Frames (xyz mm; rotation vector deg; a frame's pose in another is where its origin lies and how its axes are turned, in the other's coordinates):
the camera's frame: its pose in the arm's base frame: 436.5 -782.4 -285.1 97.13 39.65 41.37
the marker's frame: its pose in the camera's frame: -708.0 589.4 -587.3 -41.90 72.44 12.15
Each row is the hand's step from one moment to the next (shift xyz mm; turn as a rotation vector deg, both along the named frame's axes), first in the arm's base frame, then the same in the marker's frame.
Working: the arm's base frame: its pose in the marker's frame: 719.1 -839.1 486.1 -28.10 -51.63 -111.97

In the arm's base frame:
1: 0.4 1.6 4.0 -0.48 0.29 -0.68
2: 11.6 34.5 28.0 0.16 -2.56 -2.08
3: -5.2 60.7 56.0 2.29 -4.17 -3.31
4: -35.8 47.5 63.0 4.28 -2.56 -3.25
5: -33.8 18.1 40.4 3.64 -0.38 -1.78
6: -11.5 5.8 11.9 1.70 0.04 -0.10
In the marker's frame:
1: 1.1 2.3 3.5 0.51 -0.34 -0.64
2: 23.2 3.2 39.5 -2.25 -0.82 -2.28
3: 53.9 25.3 57.5 -4.70 -2.43 -2.36
4: 58.2 52.3 37.2 -4.35 -4.04 -0.40
5: 32.3 43.7 12.0 -2.18 -3.28 1.02
6: 10.7 13.6 2.7 -0.84 -1.05 1.04

